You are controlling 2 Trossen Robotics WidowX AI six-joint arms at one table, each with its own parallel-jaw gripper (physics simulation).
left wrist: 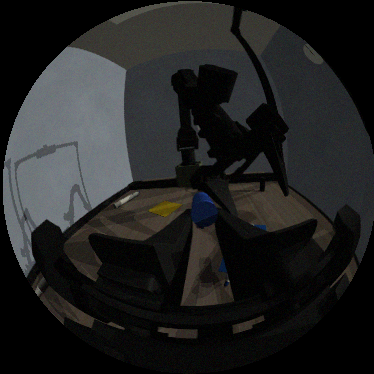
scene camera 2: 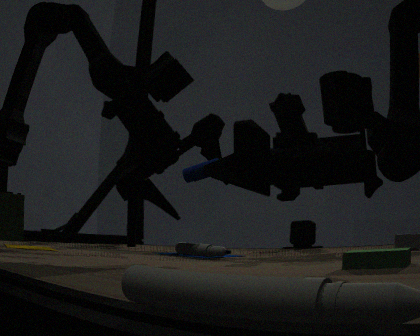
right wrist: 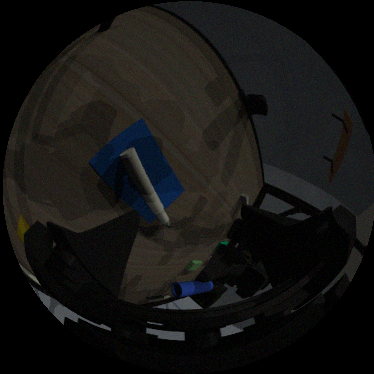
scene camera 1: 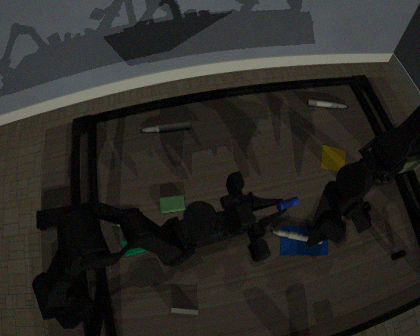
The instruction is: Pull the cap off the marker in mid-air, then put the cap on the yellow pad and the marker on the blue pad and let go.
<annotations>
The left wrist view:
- left gripper: 202,212
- right gripper: 258,208
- blue cap: 203,213
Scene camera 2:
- left gripper: 207,172
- right gripper: 204,201
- light green block: 375,258
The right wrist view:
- left gripper: 194,284
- right gripper: 190,213
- blue pad: 106,161
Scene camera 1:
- left gripper: 284,205
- right gripper: 310,234
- blue pad: 288,246
</annotations>
